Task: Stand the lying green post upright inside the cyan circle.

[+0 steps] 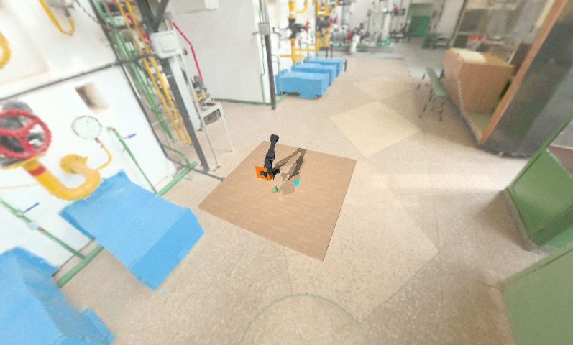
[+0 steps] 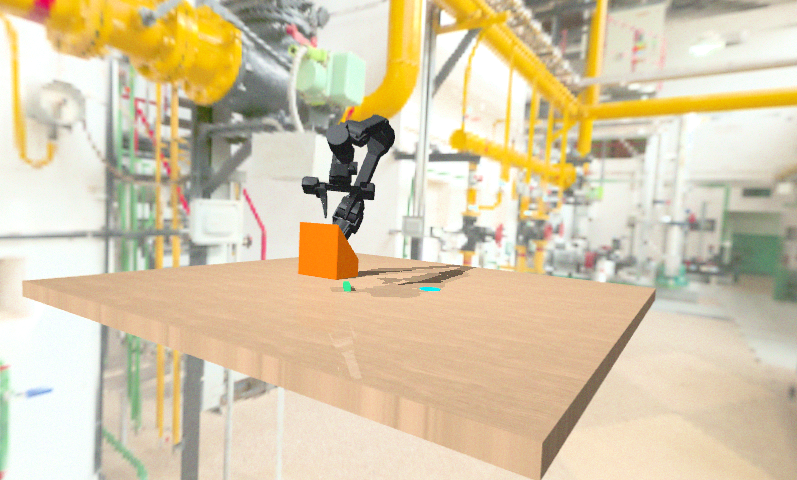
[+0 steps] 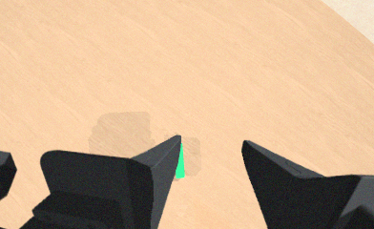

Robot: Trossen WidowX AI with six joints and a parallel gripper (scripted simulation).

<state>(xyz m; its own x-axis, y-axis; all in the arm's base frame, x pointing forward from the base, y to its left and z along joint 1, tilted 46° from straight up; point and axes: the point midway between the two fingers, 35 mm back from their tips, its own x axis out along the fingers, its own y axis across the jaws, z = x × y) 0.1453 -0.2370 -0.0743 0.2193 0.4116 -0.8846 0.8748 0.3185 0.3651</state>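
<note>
My gripper tip is now 70 mm to the right of the green post and 180 mm above it. Round my gripper tip: cyan circle (180 mm ahead, 230 mm to the left, 190 mm below).
</note>
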